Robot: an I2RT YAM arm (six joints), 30 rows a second.
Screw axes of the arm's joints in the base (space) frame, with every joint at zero. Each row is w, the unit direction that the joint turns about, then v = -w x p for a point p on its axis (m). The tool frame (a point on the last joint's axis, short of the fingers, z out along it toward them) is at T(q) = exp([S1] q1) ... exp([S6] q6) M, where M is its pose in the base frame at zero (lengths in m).
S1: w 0 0 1 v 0.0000 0.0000 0.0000
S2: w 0 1 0 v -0.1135 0.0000 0.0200
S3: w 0 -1 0 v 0.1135 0.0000 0.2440
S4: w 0 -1 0 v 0.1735 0.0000 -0.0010
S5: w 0 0 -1 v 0.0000 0.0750 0.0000
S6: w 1 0 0 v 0.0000 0.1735 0.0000
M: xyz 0.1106 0.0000 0.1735 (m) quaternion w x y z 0.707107 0 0.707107 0
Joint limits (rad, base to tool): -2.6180..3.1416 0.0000..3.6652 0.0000..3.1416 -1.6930..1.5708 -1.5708..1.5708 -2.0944..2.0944
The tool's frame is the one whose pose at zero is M.
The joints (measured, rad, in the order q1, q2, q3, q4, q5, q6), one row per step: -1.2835 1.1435 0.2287 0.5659 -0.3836 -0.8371; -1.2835 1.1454 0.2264 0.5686 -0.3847 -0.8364; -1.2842 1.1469 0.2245 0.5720 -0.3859 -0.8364; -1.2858 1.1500 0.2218 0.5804 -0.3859 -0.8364; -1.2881 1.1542 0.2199 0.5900 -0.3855 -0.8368; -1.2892 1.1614 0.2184 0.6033 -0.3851 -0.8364; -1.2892 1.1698 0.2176 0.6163 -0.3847 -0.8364; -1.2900 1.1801 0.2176 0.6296 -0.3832 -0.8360; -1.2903 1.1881 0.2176 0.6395 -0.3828 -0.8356; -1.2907 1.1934 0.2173 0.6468 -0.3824 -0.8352; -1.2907 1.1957 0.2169 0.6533 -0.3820 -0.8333
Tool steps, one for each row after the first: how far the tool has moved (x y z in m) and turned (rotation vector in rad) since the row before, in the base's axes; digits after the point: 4 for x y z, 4 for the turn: 0.0000 0.0003 -0.0008 0.0020 -0.0004 0.0008; -0.0002 0.0001 -0.0005 0.0001 -0.0004 0.0004; -0.0003 0.0000 -0.0005 -0.0025 -0.0007 -0.0016; -0.0004 -0.0003 -0.0004 -0.0036 -0.0006 -0.0026; -0.0001 -0.0006 -0.0005 -0.0042 -0.0014 -0.0016; 0.0002 -0.0006 -0.0005 -0.0037 -0.0009 -0.0004; 0.0001 -0.0010 -0.0006 -0.0028 -0.0007 -0.0023; 0.0001 -0.0007 -0.0005 -0.0016 -0.0007 -0.0008; 0.0000 -0.0004 -0.0004 -0.0014 -0.0006 -0.0009; 0.0001 -0.0002 0.0001 -0.0025 -0.0023 -0.0009
